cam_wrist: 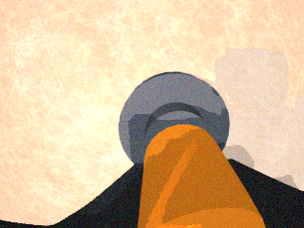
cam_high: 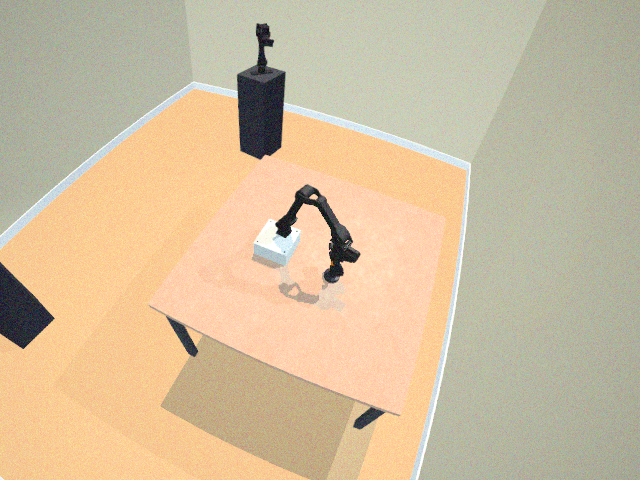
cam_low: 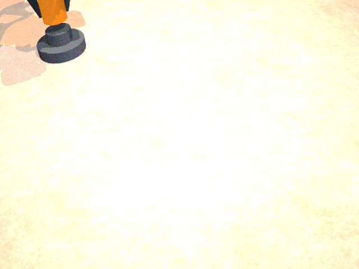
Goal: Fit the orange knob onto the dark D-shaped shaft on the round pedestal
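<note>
Now: gripper tip 20 mm below the orange knob. The rest, counted from my gripper tip: round pedestal (40 mm below).
</note>
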